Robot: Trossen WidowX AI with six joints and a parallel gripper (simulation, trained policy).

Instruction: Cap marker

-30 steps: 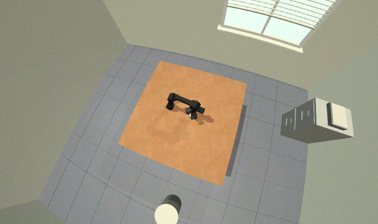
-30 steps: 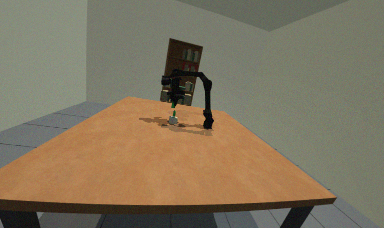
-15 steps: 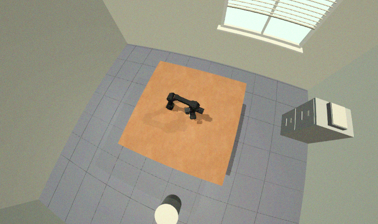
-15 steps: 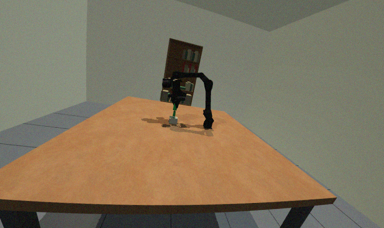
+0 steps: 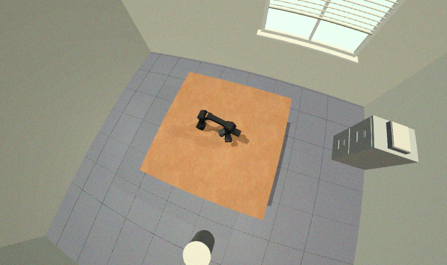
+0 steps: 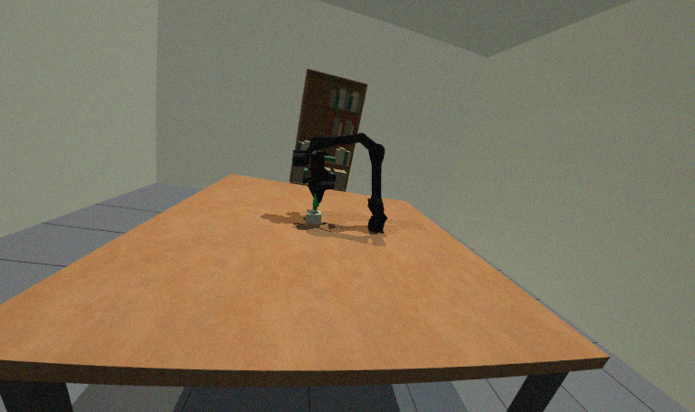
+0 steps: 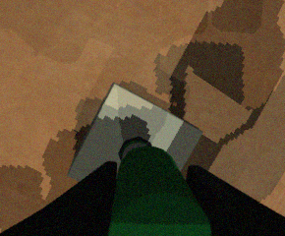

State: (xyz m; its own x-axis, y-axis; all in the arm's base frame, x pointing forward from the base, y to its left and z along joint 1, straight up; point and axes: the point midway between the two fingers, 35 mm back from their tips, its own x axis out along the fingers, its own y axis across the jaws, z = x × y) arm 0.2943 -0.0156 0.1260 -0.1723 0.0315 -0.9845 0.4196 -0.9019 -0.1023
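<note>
The green cap is 10 mm ahead of my gripper tip and 10 mm above it. The rest, counted from my gripper tip: white holder block 70 mm below, 10 mm ahead.
</note>
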